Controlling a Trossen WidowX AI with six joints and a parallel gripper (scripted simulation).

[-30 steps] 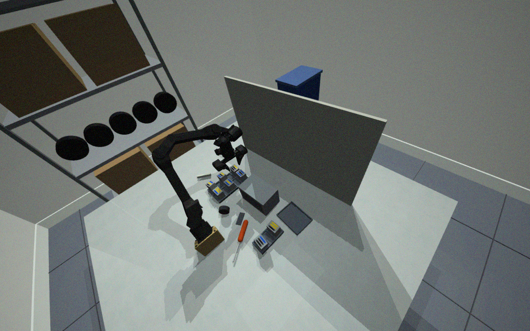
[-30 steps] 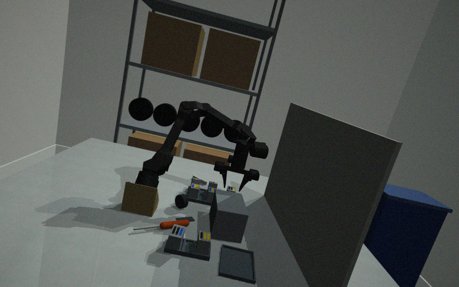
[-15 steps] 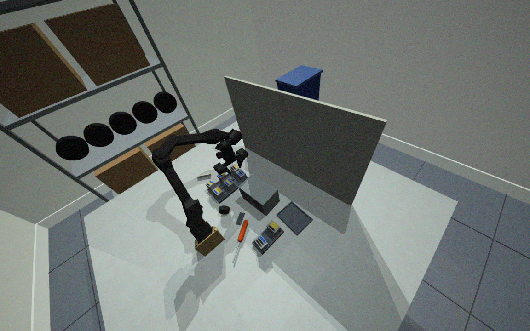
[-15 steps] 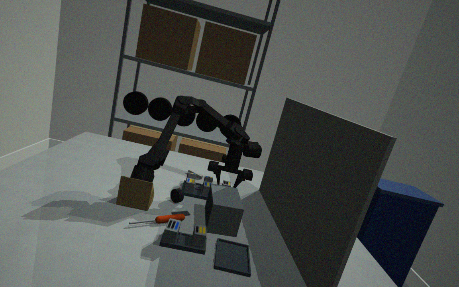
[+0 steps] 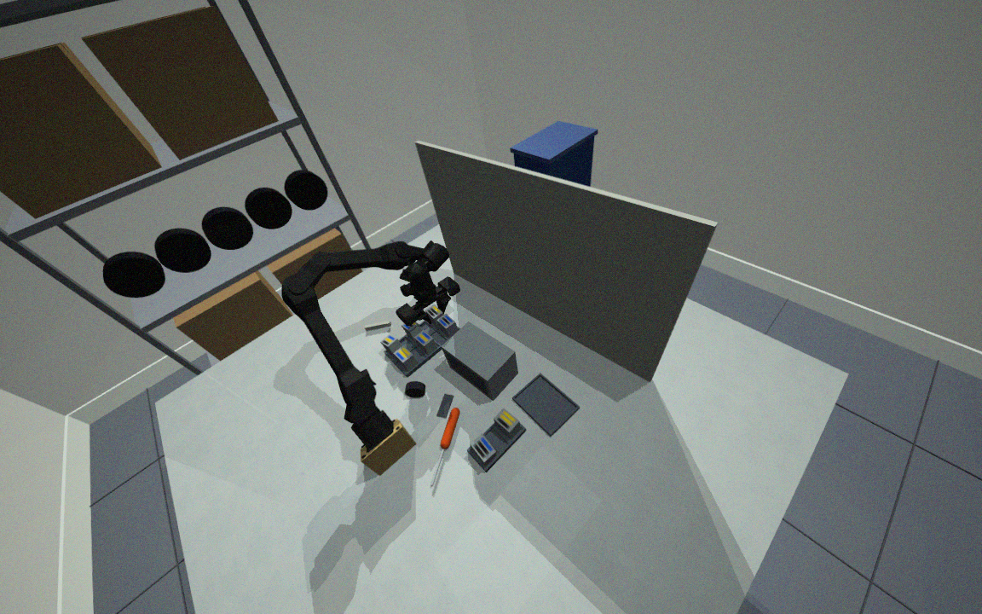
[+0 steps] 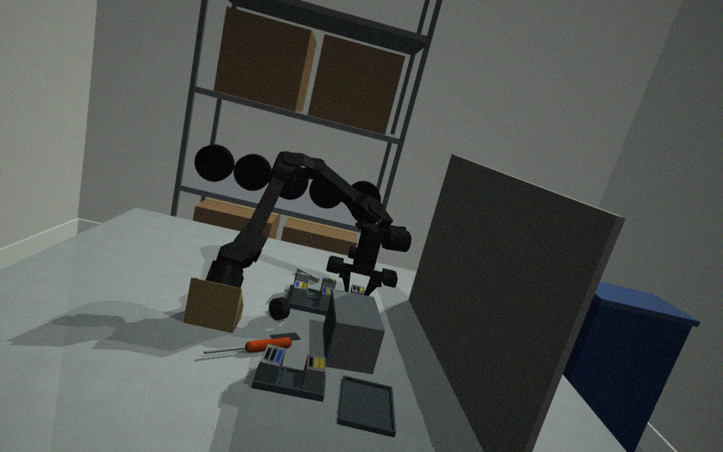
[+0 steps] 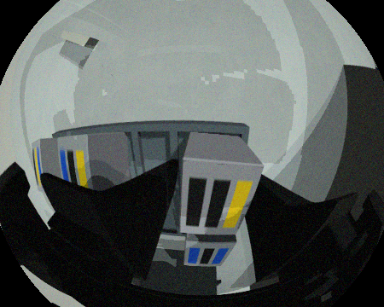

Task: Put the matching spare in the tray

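My gripper tip is now 6 cm short of the tray, 41 cm to the left of it and 1 cm above it. Round my gripper tip: tall panel: 23 cm ahead, 19 cm to the right, 21 cm above; then grey mounted unit: 22 cm to the right, 3 cm above; then grey spare: 2 cm above.
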